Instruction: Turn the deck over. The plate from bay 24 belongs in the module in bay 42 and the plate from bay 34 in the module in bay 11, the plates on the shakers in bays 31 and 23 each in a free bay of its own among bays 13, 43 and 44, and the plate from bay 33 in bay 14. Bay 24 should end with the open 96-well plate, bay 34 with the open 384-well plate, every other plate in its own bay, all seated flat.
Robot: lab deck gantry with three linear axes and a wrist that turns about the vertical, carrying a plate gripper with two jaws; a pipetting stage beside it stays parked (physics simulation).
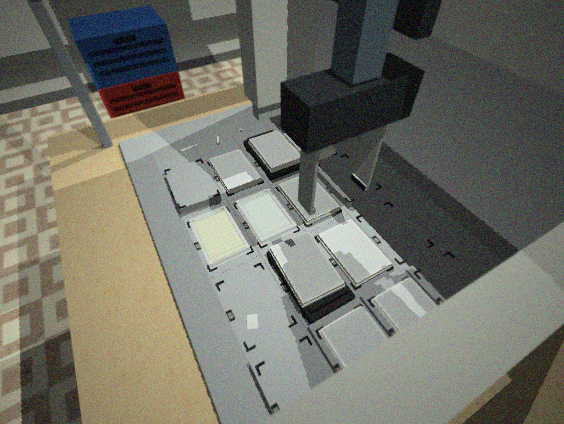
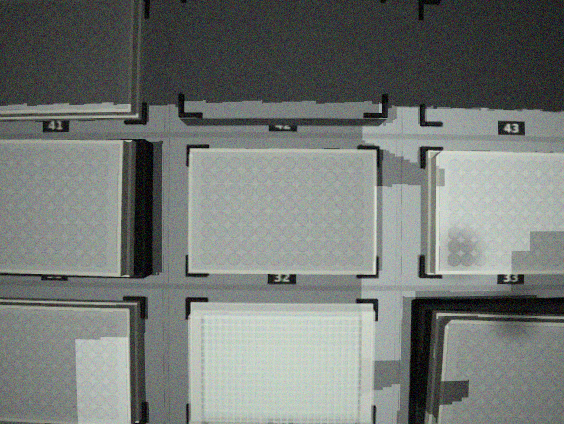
My gripper shows in image 1 (333, 195); in image 2 it is out of frame. A yellow 96-well plate shows in image 1 (220, 239); in image 2 it is out of frame. A clear 384-well plate shows in image 1 and in image 2. One and the same spot on the clear 384-well plate: (image 2: 240, 355) is (image 1: 264, 202).
